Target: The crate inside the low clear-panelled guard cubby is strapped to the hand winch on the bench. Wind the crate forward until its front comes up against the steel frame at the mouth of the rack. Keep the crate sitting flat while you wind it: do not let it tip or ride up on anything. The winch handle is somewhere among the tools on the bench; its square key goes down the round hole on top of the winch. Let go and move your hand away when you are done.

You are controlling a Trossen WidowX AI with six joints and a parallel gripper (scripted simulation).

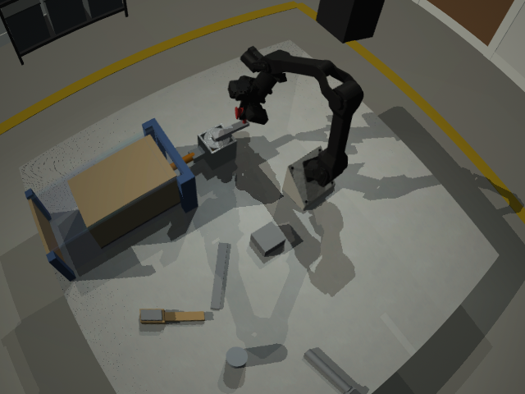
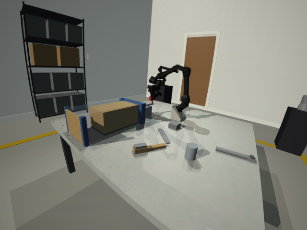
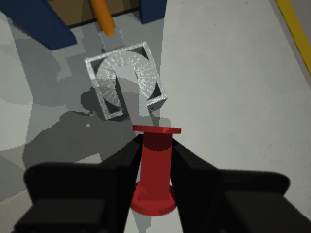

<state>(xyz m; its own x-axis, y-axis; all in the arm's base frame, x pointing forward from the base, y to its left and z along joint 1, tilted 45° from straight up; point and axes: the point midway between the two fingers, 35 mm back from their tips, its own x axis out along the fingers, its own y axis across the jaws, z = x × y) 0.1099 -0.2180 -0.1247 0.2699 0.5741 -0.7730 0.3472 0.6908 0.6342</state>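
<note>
My gripper tip is now 3 cm above the winch handle, 2 cm short of it and 1 cm to the right of it. Round my gripper tip: red knob (1 cm to the left, 1 cm behind); then grey winch (10 cm below, 7 cm ahead); then blue frame (25 cm ahead, 3 cm to the left, 2 cm below).
</note>
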